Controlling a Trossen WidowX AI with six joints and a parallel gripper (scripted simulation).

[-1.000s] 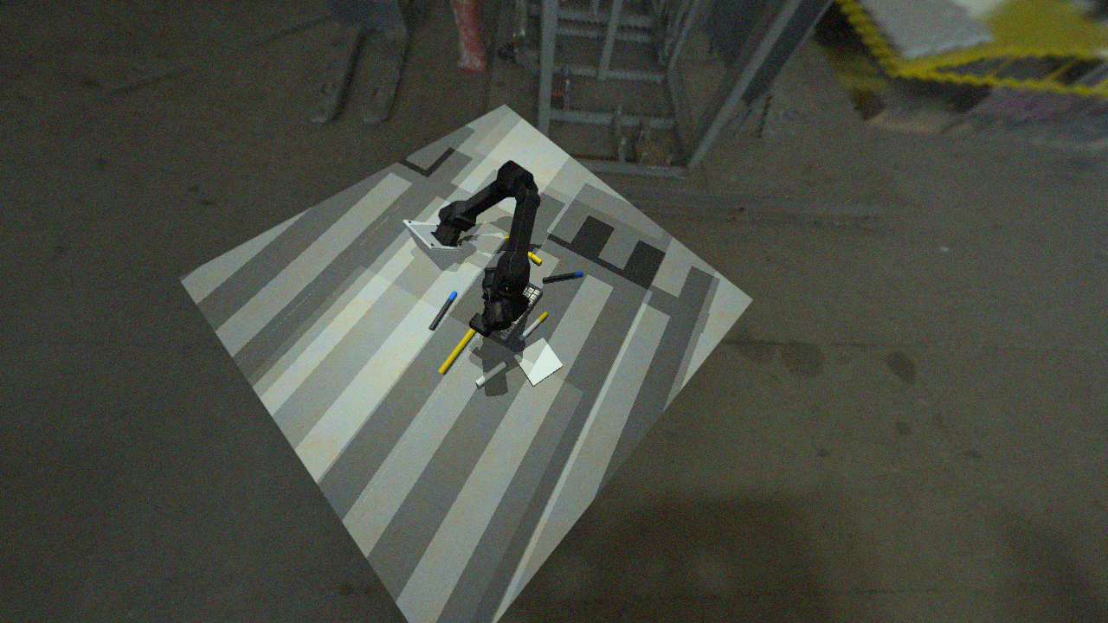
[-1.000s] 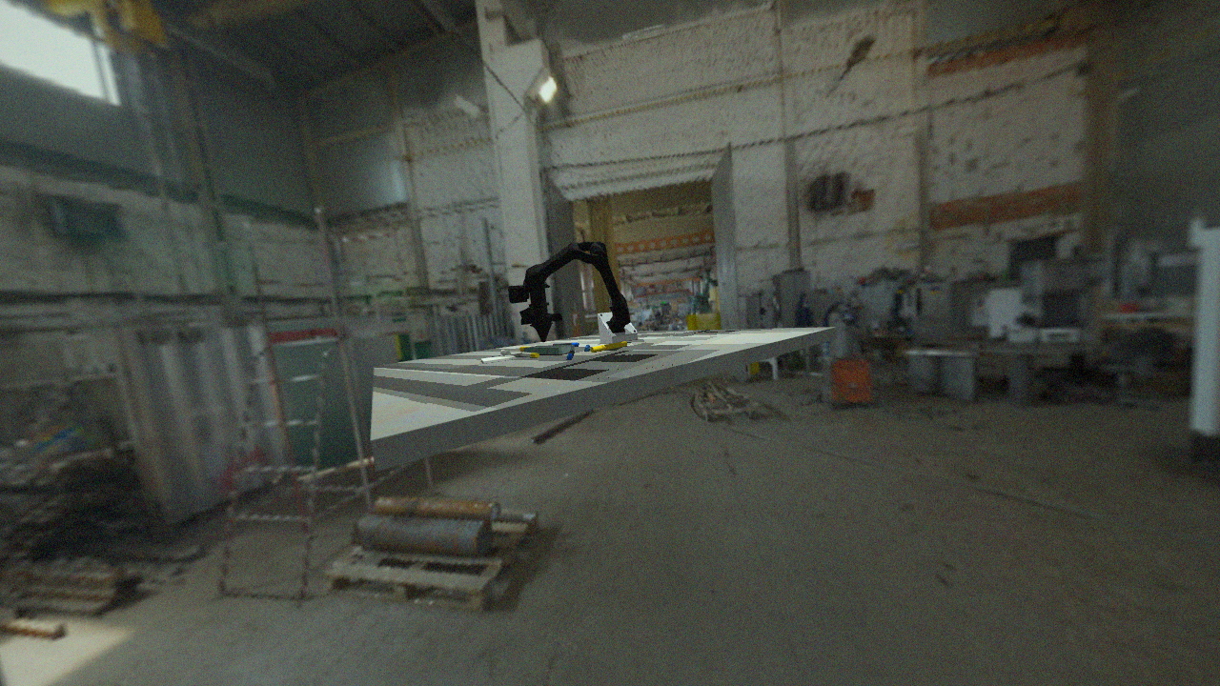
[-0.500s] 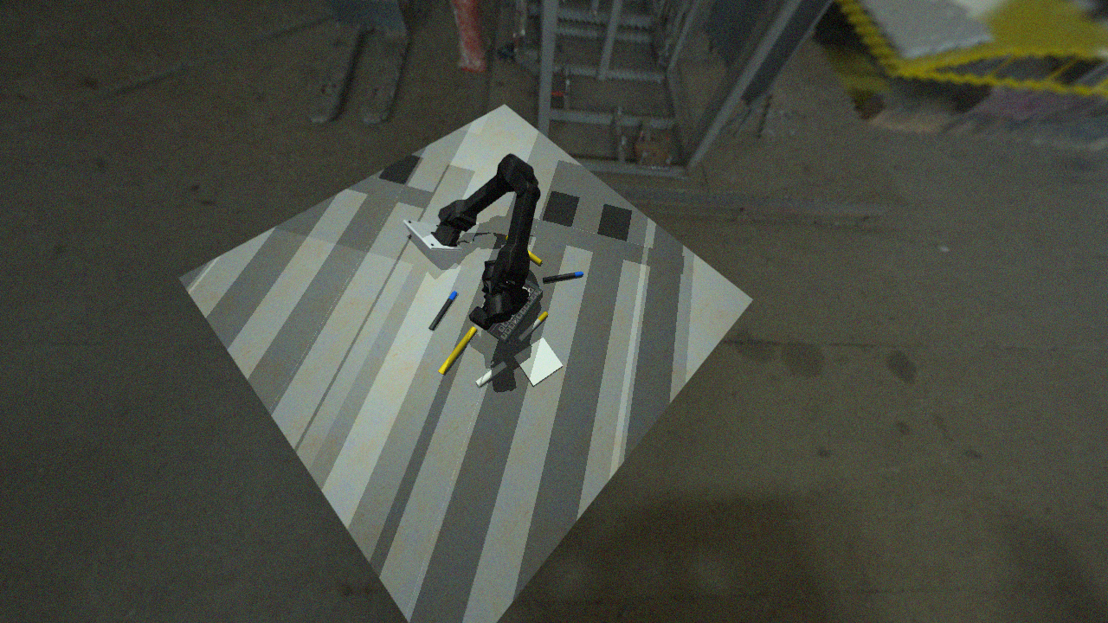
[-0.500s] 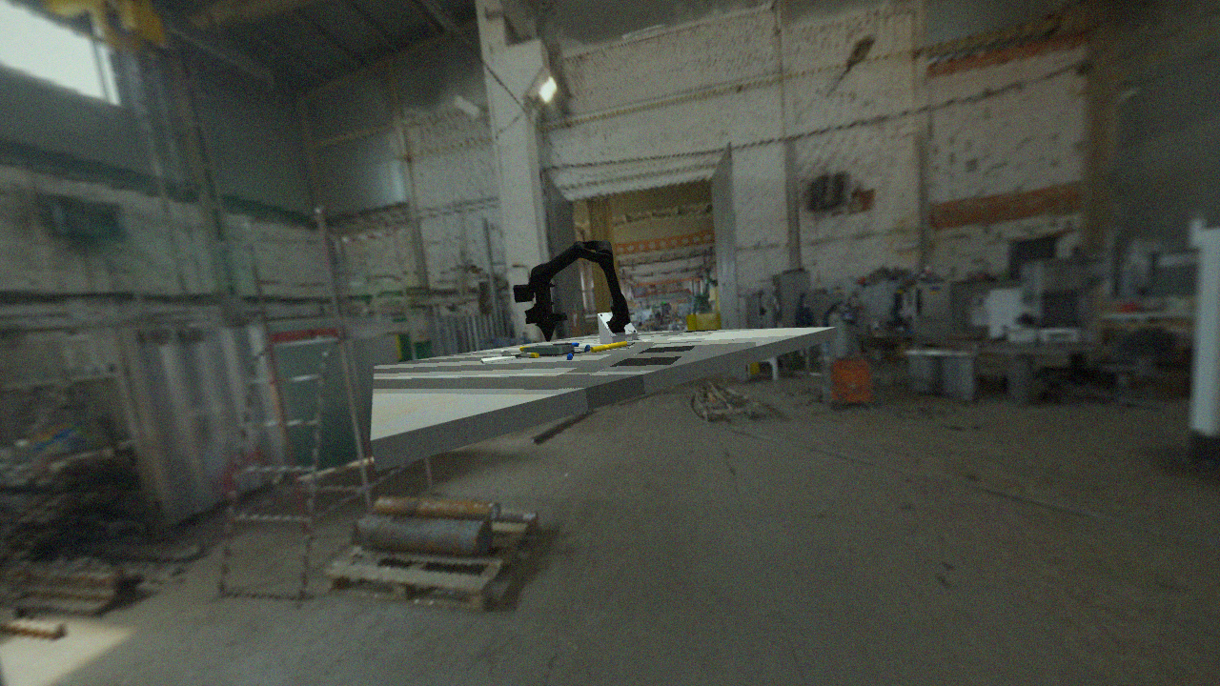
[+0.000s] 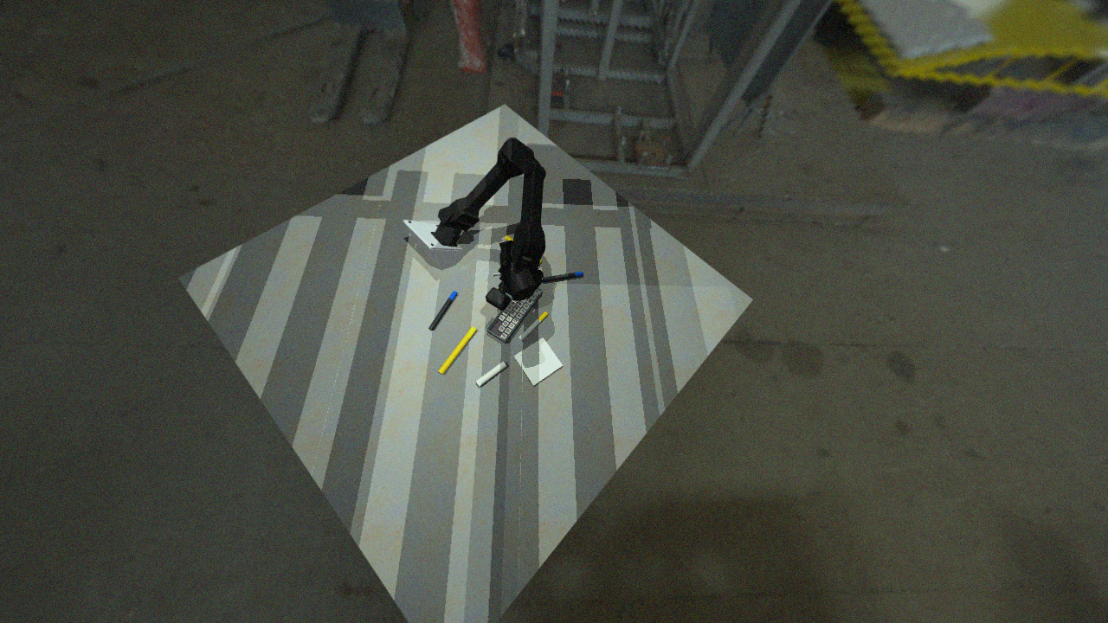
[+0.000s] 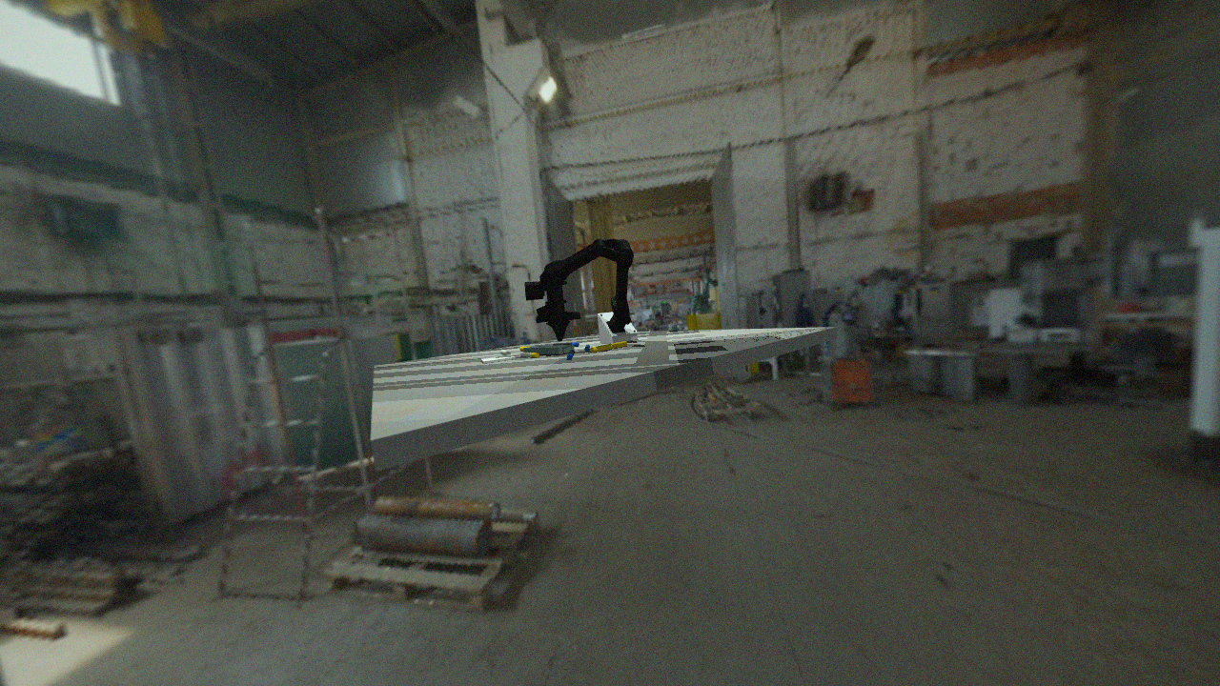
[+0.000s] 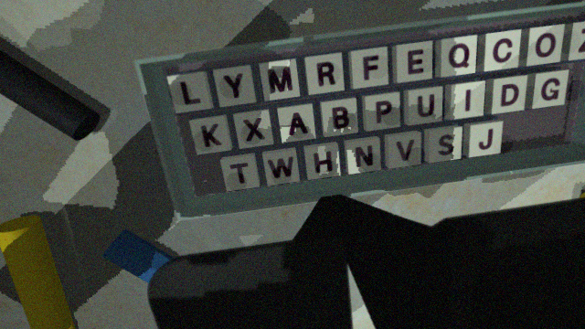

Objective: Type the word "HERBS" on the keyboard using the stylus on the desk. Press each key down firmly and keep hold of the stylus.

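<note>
My gripper tip is now 90 mm past the blue stylus, 40 mm to the right of it and 30 mm above it. Round my gripper tip: thin grey tip: 110 mm behind, 10 mm to the left, 30 mm below; pale paper sheet: 210 mm ahead, 80 mm to the right, 40 mm below; white-and-yellow pen: 110 mm ahead, 10 mm to the right, 30 mm below.
</note>
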